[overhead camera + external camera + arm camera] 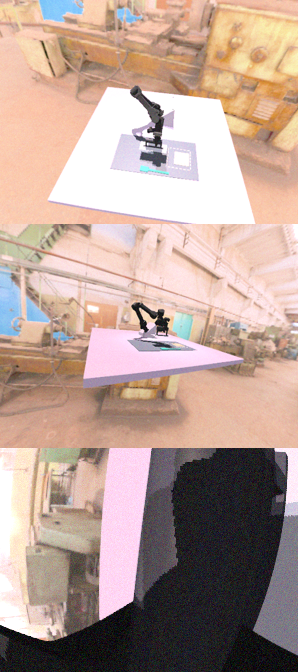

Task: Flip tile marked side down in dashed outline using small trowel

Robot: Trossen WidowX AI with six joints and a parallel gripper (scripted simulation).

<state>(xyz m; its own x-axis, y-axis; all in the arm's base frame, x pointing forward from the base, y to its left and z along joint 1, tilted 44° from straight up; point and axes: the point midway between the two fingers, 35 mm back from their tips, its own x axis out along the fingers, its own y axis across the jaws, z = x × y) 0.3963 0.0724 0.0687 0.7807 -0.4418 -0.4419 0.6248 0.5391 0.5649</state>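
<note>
Now: the grey mat 160 mm below my gripper tip, 30 mm behind it and 10 mm to the left of it. The rest, counted from my gripper tip: teal flat tool: 140 mm below, 110 mm ahead, 10 mm to the right; then trowel: 30 mm behind, 10 mm below; then white tile: 210 mm to the left, 140 mm below, 30 mm behind.
</note>
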